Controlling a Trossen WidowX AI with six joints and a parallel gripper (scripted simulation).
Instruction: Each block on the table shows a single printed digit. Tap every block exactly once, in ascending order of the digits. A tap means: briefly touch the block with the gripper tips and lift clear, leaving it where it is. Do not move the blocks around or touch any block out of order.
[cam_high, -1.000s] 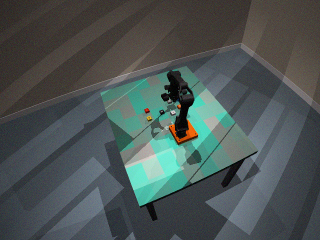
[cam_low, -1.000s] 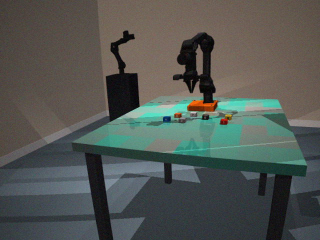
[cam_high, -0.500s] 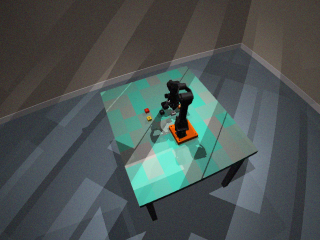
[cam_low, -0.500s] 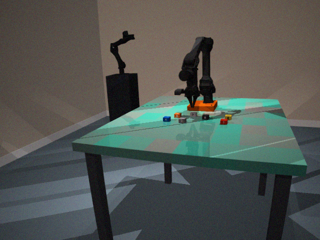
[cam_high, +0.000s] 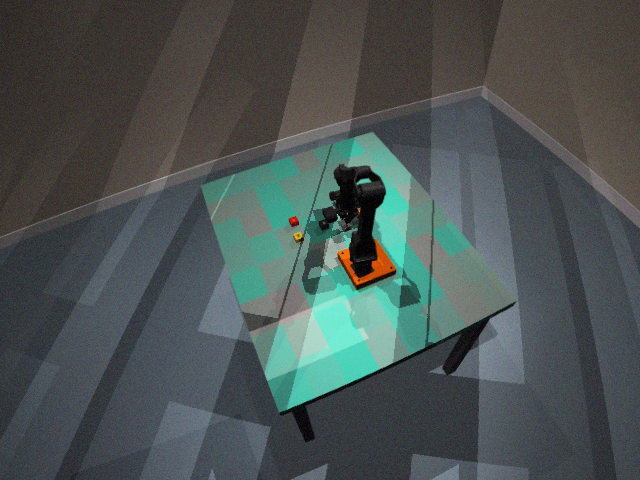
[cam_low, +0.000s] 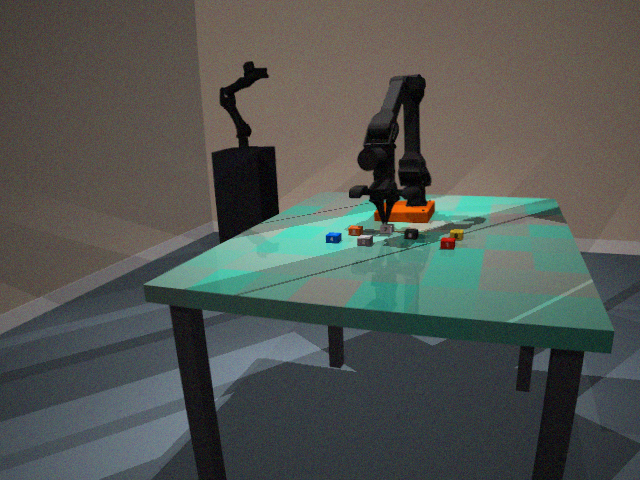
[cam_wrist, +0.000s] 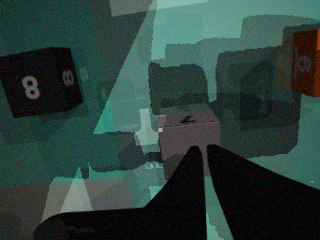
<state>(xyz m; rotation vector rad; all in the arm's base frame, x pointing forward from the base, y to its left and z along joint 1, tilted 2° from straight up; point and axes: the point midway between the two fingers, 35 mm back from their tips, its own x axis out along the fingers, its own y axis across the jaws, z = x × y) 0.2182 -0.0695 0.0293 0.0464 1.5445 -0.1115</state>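
Right now my gripper tip is 1 cm to the right of the white block and 1 cm above it. Also, from my gripper tip: orange block 8 cm to the right, 3 cm ahead, 1 cm below; then black block 8 cm to the left, 5 cm ahead, 1 cm below; then grey block 13 cm ahead, 3 cm to the right, 1 cm below.
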